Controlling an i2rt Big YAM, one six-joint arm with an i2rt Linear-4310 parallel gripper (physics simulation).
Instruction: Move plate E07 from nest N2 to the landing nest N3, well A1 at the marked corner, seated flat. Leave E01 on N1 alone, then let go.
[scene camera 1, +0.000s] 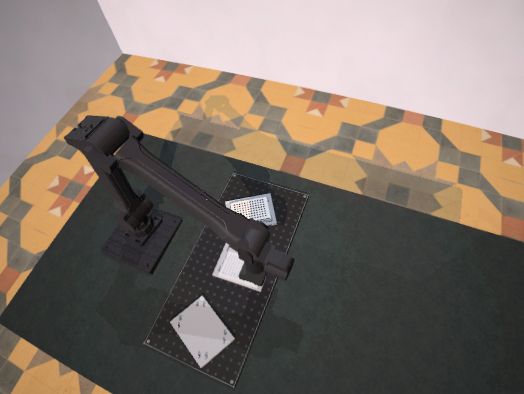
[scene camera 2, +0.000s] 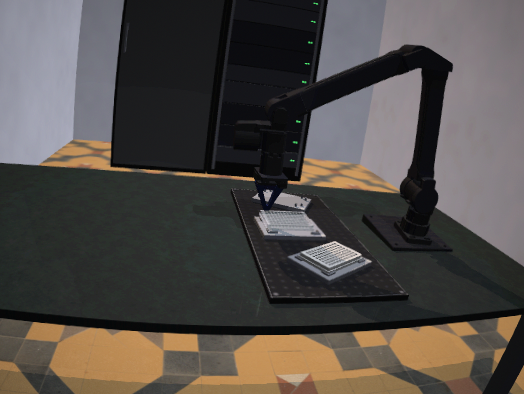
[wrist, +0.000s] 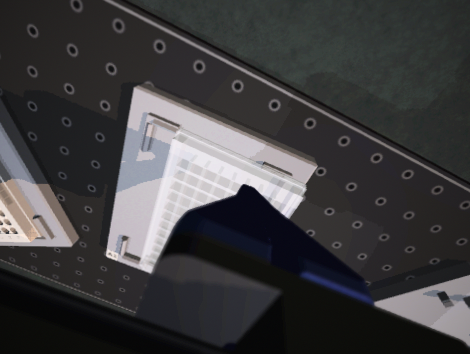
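Clear plate E07 (scene camera 1: 231, 264) (scene camera 2: 286, 220) (wrist: 200, 175) lies on the middle nest N2 (scene camera 1: 218, 271) (scene camera 2: 295, 235) (wrist: 127, 200), whose small A1 label shows at one corner in the wrist view. My gripper (scene camera 2: 267, 207) (wrist: 243, 195) is shut and empty, pointing down above E07 and N2; the arm hides its fingers in scene camera 1. Landing nest N3 (scene camera 1: 201, 327) (scene camera 2: 281, 200) (wrist: 420, 312) is a bare white plate with small upright pegs, set at an angle. Its A1 mark cannot be made out. White plate E01 (scene camera 1: 250, 209) (scene camera 2: 331, 254) (wrist: 9, 220) sits on nest N1 (scene camera 1: 272, 209) (scene camera 2: 345, 271).
The three nests stand in a row on a dark perforated board (scene camera 1: 172, 295) (scene camera 2: 280, 287) (wrist: 225, 115) on the dark green table (scene camera 1: 390, 300) (scene camera 2: 125, 250). The arm's base (scene camera 1: 120, 250) (scene camera 2: 390, 237) stands beside the board. A server rack (scene camera 2: 216, 100) stands behind the table.
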